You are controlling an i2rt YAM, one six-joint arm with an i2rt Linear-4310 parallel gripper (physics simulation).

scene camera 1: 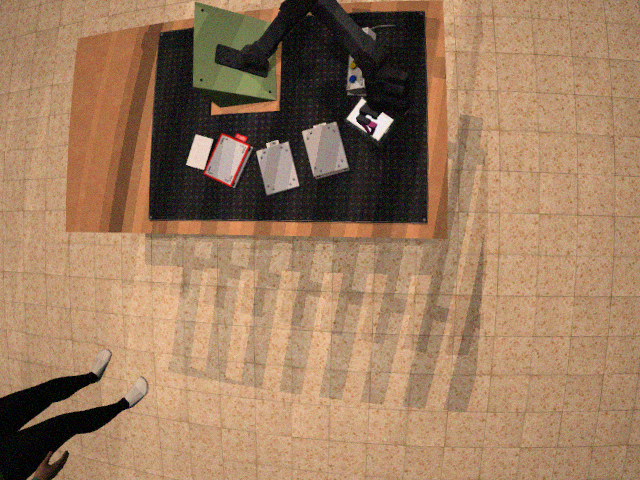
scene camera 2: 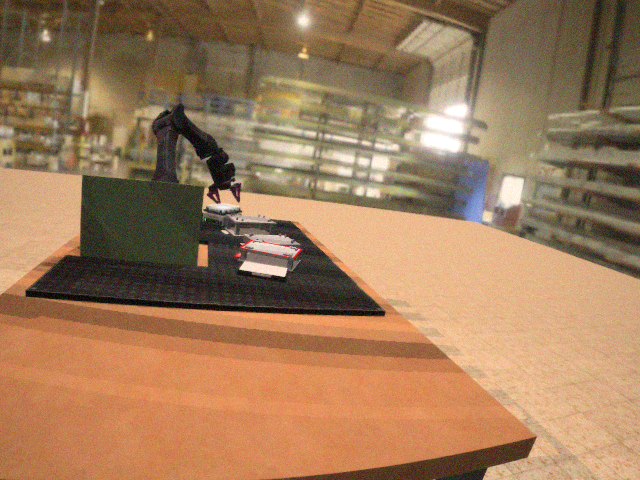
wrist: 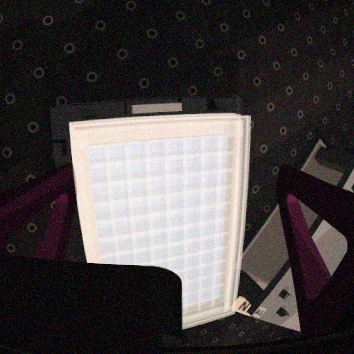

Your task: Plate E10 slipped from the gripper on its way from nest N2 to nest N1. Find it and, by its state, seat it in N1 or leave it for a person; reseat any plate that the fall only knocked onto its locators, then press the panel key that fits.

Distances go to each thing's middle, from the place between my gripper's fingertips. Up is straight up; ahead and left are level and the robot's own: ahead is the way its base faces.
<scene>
My gripper is now 70 mm short of the white plate [scene camera 1: 201, 150], 650 mm to the left of it and 70 mm above it.
</scene>
